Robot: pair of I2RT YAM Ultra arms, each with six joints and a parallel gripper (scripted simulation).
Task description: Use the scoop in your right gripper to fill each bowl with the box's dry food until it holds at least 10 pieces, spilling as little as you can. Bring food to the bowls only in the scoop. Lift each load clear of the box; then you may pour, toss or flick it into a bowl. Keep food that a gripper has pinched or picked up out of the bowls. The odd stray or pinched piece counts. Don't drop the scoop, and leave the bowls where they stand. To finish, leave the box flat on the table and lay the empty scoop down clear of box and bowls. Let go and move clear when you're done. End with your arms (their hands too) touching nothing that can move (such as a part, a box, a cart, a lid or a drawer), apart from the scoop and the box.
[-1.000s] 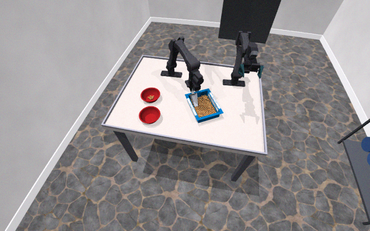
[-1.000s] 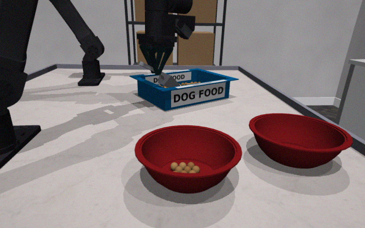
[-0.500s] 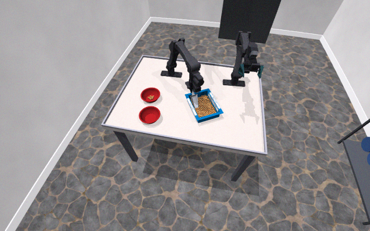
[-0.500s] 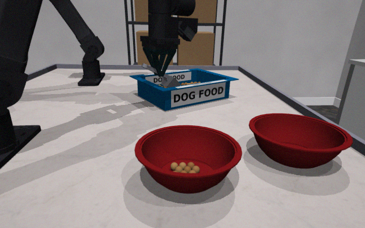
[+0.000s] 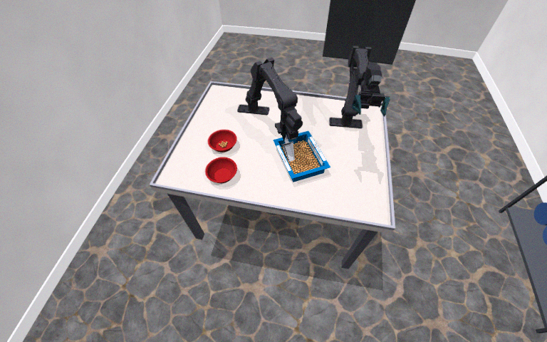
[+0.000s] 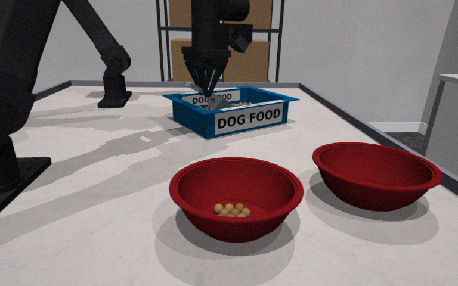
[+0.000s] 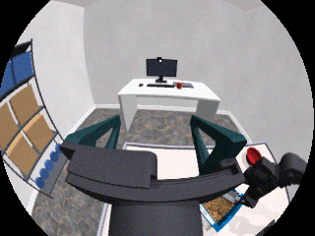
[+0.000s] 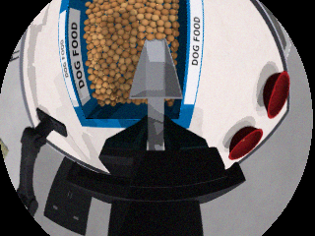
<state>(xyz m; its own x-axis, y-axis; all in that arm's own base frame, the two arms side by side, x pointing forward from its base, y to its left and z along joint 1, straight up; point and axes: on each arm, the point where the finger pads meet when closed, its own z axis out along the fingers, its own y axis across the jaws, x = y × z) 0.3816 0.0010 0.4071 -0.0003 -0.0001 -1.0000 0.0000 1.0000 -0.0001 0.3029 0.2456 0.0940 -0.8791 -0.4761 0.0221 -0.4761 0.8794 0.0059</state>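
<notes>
Right now my right hand is 9 cm to the right of the blue dog food box, 6 cm short of it and 5 cm above it. Round my right hand: grey scoop 3 cm below, 3 cm ahead, 2 cm to the left.
</notes>
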